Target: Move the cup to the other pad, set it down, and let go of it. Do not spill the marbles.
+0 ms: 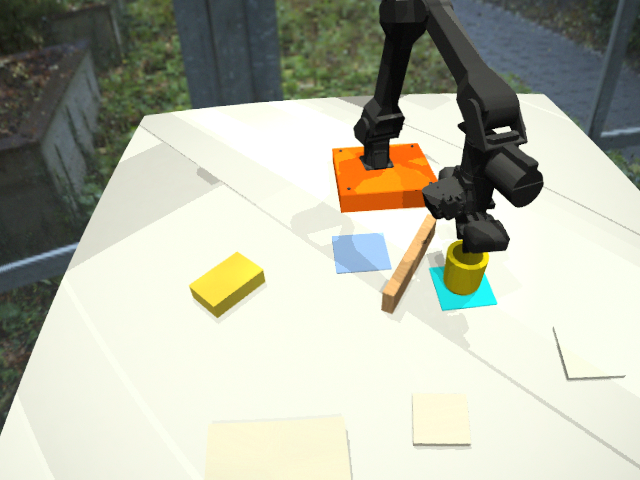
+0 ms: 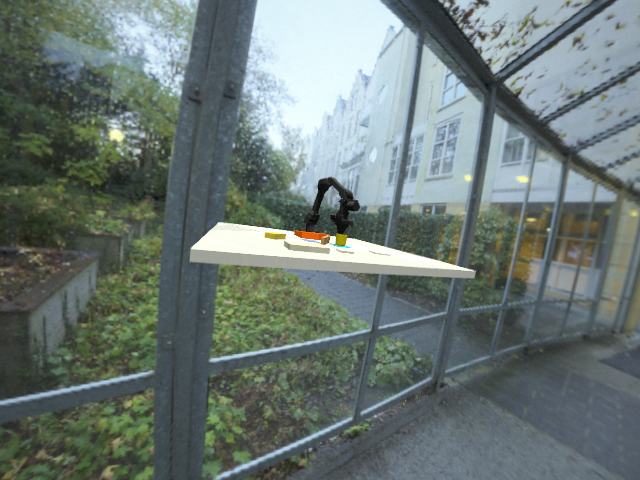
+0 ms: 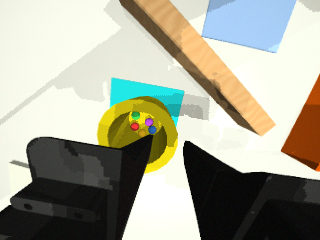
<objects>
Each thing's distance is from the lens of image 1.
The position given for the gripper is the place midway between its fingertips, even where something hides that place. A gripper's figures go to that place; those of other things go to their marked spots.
gripper [image 1: 462, 245]: 0.79 m
yellow cup [image 1: 463, 273]: 0.75 m
cyan pad [image 1: 484, 296]: 0.80 m
wooden bar [image 1: 391, 295]: 0.72 m
The marked spots on the cyan pad and the wooden bar are 0.17 m apart.
</objects>
